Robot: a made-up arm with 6 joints.
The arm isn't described. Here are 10 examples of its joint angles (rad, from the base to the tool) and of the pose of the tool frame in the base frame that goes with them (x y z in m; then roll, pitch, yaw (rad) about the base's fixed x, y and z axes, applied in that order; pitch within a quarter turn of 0, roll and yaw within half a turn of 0).
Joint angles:
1: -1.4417 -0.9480 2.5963 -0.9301 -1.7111 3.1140
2: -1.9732 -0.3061 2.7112 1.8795 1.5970 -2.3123
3: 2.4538 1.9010 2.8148 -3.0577 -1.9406 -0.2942
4: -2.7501 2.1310 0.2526 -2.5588 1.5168 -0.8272
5: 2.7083 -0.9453 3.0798 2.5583 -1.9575 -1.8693
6: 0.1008 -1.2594 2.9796 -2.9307 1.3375 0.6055
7: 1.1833 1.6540 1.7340 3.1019 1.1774 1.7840
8: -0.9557 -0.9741 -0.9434 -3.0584 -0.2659 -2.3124
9: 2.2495 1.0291 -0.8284 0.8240 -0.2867 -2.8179
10: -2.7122 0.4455 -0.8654 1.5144 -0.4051 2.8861
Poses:
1: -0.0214 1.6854 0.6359 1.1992 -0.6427 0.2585
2: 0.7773 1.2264 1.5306 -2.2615 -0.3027 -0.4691
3: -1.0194 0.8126 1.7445 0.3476 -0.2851 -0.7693
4: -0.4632 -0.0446 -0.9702 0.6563 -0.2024 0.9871
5: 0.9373 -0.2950 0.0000 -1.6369 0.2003 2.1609
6: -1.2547 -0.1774 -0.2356 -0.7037 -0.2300 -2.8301
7: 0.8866 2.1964 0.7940 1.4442 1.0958 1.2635
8: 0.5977 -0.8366 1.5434 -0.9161 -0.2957 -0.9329
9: -0.3171 0.4747 -0.3880 -0.7512 1.0466 -0.4646
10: -1.0471 -0.3727 0.0327 0.8649 1.1060 2.4997
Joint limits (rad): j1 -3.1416..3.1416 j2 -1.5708..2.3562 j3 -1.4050..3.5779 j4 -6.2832..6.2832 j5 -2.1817..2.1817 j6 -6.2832..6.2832
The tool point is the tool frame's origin. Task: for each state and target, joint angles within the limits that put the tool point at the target. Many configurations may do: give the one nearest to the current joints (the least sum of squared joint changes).
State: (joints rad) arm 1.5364 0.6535 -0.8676 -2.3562 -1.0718 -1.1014
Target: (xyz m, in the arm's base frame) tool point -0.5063 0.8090 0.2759
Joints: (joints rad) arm 1.9257 0.1704 -1.1884 -2.2104 -1.3647 -1.1014
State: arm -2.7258 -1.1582 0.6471 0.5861 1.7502 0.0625
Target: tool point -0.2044 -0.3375 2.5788
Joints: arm -2.5532 -0.6054 0.1344 0.7600 1.7457 0.0625
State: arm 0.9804 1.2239 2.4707 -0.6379 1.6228 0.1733
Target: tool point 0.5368 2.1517 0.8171
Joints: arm 1.3942 1.9835 1.9623 -0.6569 1.6097 0.1733
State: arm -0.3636 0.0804 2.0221 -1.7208 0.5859 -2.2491
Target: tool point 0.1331 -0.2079 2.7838
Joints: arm -0.2134 0.7198 2.4952 -1.7229 0.8008 -2.2491
